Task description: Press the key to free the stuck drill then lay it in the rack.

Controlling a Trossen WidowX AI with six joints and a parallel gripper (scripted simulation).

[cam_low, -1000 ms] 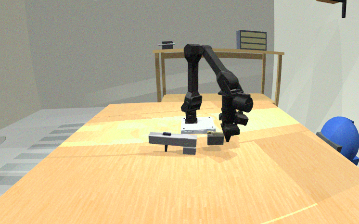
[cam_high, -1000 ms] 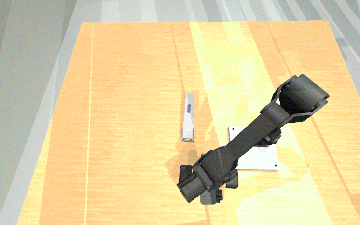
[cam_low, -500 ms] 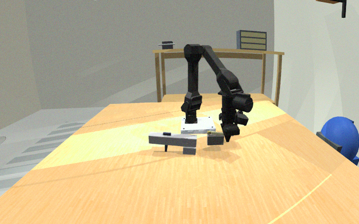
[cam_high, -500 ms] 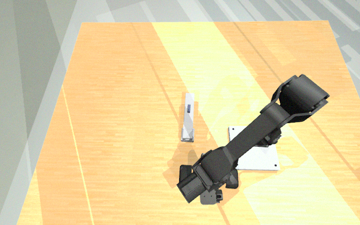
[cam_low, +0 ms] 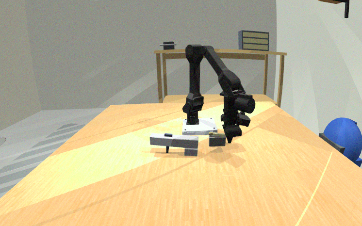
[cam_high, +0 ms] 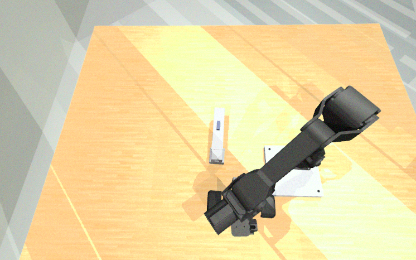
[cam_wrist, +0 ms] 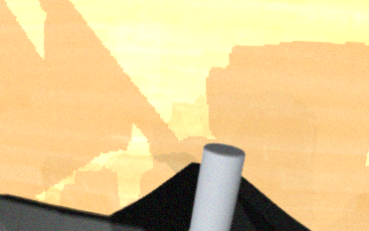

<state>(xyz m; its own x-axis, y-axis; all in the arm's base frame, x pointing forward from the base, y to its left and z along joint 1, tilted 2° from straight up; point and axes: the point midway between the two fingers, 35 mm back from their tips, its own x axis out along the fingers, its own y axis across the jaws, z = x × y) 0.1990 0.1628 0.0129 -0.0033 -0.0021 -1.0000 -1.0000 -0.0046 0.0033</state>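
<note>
The drill is 40 mm to the right of my gripper tip and 40 mm above it. From my gripper tip the other things lie so: grey rack: 50 mm to the right, 10 mm above; dark key: 250 mm to the right, 70 mm ahead, 50 mm above; grey housing: 220 mm to the right, 70 mm ahead, 40 mm above.
</note>
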